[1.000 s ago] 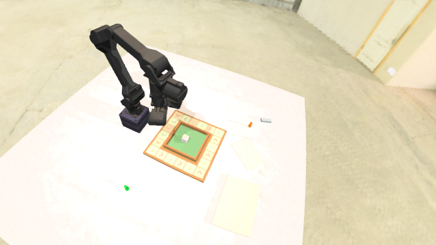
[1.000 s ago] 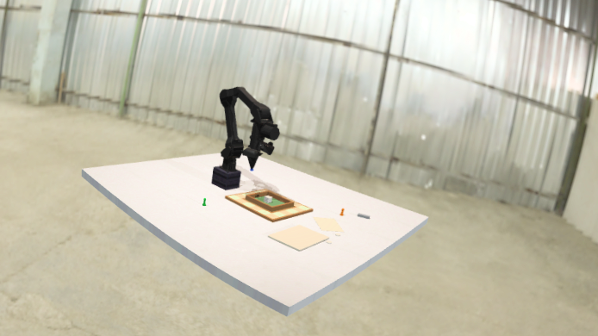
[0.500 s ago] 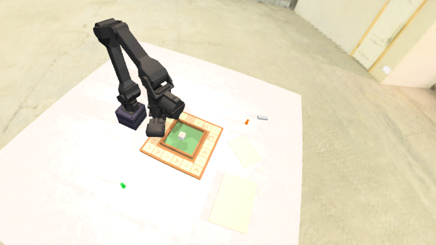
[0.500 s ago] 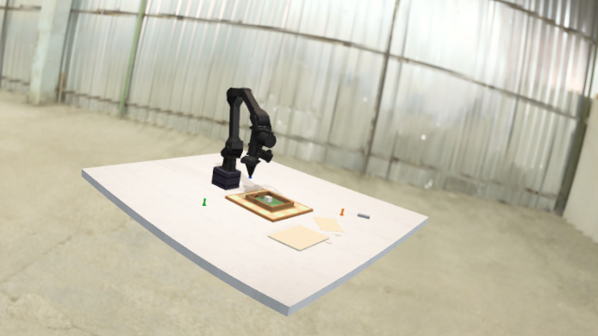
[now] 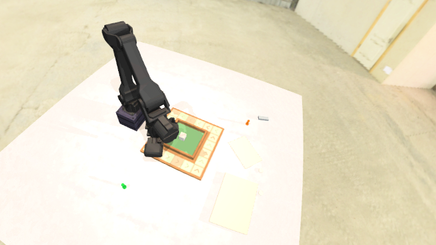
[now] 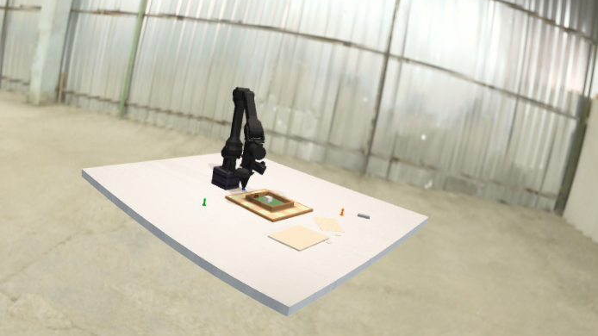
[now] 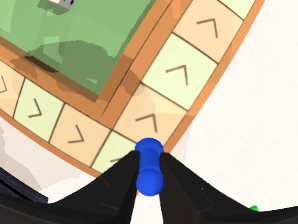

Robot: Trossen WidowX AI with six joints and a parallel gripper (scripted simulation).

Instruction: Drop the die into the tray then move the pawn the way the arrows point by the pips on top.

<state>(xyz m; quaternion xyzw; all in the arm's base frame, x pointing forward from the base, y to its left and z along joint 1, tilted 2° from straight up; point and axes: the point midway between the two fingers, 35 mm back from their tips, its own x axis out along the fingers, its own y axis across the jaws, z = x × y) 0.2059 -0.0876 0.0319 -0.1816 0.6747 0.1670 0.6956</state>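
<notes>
The blue pawn is 10 mm above my gripper tip. The rest, counted from my gripper tip: dice tray (110 mm to the left, 70 mm below, 60 mm ahead); then green pawn (190 mm to the right, 60 mm below, 30 mm behind); then orange pawn (360 mm to the left, 290 mm ahead, 60 mm below).
</notes>
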